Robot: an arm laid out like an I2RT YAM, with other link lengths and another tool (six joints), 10 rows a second.
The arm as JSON. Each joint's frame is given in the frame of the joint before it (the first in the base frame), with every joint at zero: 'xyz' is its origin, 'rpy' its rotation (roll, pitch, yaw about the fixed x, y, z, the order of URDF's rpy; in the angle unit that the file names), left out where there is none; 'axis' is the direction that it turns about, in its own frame. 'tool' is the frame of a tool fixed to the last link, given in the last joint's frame.
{
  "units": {
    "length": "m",
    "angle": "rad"
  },
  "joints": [
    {
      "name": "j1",
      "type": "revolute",
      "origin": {
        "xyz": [
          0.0,
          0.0,
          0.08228
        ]
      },
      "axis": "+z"
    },
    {
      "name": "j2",
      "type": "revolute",
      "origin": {
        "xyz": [
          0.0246,
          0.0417,
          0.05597
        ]
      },
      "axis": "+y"
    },
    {
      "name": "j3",
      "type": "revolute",
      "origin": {
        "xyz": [
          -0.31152,
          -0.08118,
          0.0
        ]
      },
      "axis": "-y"
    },
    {
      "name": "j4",
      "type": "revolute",
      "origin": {
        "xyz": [
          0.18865,
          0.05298,
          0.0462
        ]
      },
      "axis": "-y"
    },
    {
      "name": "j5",
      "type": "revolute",
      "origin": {
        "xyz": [
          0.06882,
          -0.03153,
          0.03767
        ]
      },
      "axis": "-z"
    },
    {
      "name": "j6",
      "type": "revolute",
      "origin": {
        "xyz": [
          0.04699,
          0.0,
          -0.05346
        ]
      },
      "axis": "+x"
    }
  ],
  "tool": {
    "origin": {
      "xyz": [
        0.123,
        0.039,
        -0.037
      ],
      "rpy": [
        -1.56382,
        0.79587,
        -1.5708
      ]
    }
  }
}
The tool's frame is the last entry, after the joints.
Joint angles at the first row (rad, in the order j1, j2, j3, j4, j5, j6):
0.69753, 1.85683, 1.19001, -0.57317, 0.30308, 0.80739
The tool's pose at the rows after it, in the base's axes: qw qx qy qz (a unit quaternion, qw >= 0); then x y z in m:
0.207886 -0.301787 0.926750 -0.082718 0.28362 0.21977 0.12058
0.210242 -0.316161 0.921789 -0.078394 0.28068 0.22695 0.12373
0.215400 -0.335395 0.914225 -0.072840 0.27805 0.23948 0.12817
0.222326 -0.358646 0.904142 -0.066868 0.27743 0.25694 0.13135
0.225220 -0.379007 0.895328 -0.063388 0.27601 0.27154 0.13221
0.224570 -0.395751 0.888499 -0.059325 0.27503 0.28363 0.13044
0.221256 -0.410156 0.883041 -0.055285 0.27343 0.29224 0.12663
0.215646 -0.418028 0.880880 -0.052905 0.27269 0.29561 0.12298
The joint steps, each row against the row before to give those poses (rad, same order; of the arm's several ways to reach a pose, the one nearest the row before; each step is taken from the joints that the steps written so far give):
0.00993, 0.00000, 0.00953, -0.00572, -0.00114, -0.00723
0.01753, -0.00001, 0.01640, -0.00953, -0.00573, -0.01376
0.02824, 0.00725, 0.03244, -0.01337, -0.00419, -0.01524
0.03319, 0.02291, 0.04806, -0.00952, -0.00343, -0.02060
0.02823, 0.02478, 0.04232, -0.01104, -0.00229, -0.01793
0.01944, 0.02748, 0.03511, -0.00649, -0.00764, -0.01642
0.01260, 0.02403, 0.02101, -0.00003, -0.01105, -0.01639
0.00229, 0.01678, 0.01182, -0.00306, -0.01068, -0.01106

